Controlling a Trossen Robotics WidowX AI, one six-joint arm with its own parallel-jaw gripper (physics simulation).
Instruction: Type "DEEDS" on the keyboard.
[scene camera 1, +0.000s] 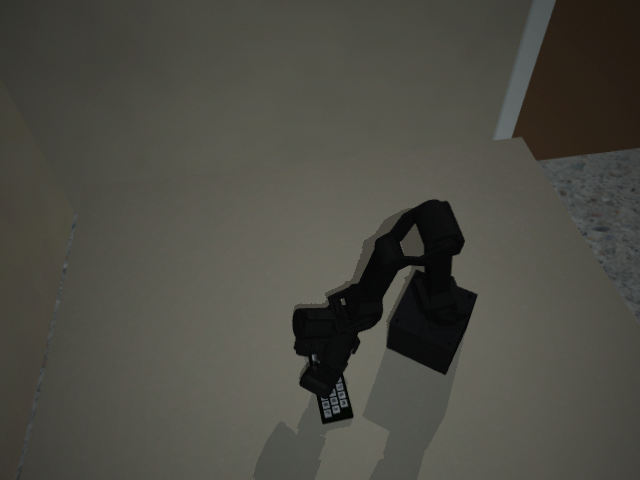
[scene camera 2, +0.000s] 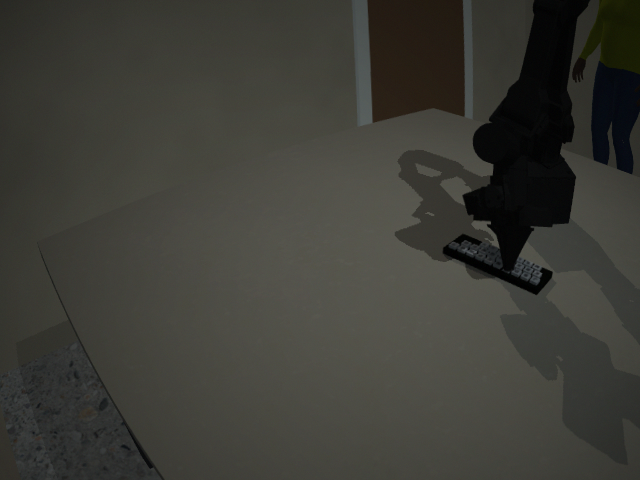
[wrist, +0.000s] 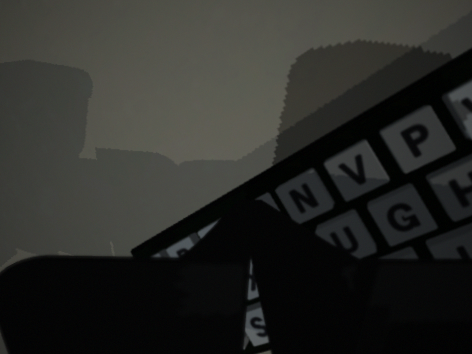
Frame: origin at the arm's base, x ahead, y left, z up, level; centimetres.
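Where they show: gripper, between the fingertips: (scene camera 2: 507, 270) (wrist: 248, 211); arm's base, origin of its link: (scene camera 1: 443, 314) (scene camera 2: 545, 157).
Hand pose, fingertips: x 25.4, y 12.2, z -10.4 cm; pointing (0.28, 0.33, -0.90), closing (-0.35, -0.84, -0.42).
Things, the pixels of their top centre, and the offset from my fingertips. Level surfaces: height alone.
- keyboard, centre of its top: (wrist: 358, 236) (scene camera 2: 499, 256) (scene camera 1: 327, 374) dy -3.4, dx -1.5, dz +0.3 cm
- N key, centre of its top: (wrist: 303, 198) dy -2.1, dx +0.1, dz +0.3 cm
- V key, centre of its top: (wrist: 355, 172) dy -3.9, dx +0.5, dz +0.3 cm
- P key, centre of its top: (wrist: 417, 140) dy -5.7, dx +0.9, dz +0.3 cm
- U key, centre of its top: (wrist: 345, 241) dy -3.0, dx -1.6, dz +0.3 cm
- S key, centre of its top: (wrist: 259, 327) dy +1.0, dx -4.4, dz +0.3 cm
- pale table, height of its surface: dz -1.3 cm
The keyboard (scene camera 1: 334, 400) (scene camera 2: 526, 276) (wrist: 403, 216) is a narrow black bar with pale lettered keys, lying flat on the table. My gripper (scene camera 2: 508, 267) (wrist: 248, 211) is shut and empty, pointing down at the keyboard. In the wrist view its dark tips cover most of a key beside the N key (wrist: 305, 196), and that key's letter is hidden. The V key (wrist: 356, 170), P key (wrist: 417, 140), U key (wrist: 351, 239) and S key (wrist: 257, 326) are readable. I cannot tell whether the tips touch a key. The D and E keys cannot be made out.
The arm's square black base (scene camera 1: 426, 330) stands on the pale table (scene camera 1: 196, 310) (scene camera 2: 248, 335), to the right of the keyboard in scene camera 1. Arm shadows fall across the table. A person (scene camera 2: 617, 93) stands beyond the far table edge, near a brown door (scene camera 2: 416, 56).
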